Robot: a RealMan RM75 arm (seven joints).
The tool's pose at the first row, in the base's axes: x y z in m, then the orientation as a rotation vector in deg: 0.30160 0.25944 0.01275 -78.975 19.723 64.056
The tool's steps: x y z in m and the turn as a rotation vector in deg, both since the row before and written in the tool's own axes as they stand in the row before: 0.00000 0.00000 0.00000 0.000 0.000 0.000; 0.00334 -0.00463 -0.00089 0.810 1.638 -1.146; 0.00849 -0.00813 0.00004 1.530 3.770 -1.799; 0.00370 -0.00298 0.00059 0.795 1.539 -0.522; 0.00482 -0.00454 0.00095 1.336 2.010 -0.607; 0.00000 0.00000 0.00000 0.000 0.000 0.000; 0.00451 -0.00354 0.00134 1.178 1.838 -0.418; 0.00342 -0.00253 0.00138 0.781 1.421 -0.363; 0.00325 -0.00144 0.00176 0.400 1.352 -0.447; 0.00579 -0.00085 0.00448 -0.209 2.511 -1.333; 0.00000 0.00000 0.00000 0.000 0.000 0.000
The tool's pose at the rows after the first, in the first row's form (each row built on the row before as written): 0.30160 0.25944 0.01275 -78.975 19.723 64.056; 0.30718 0.26094 0.01273 -79.277 20.491 61.789; 0.31780 0.26575 0.01121 -80.155 22.670 57.343; 0.32196 0.26797 0.01039 -80.317 23.780 55.637; 0.32792 0.27094 0.00978 -80.230 25.401 53.365; 0.32792 0.27094 0.00978 -80.230 25.401 53.365; 0.33296 0.27384 0.00885 -80.152 26.952 51.406; 0.33666 0.27623 0.00809 -80.200 28.063 49.899; 0.33942 0.27878 0.00681 -80.562 28.911 48.499; 0.34290 0.28442 0.00359 -82.152 29.760 45.818; 0.34290 0.28442 0.00359 -82.152 29.760 45.818
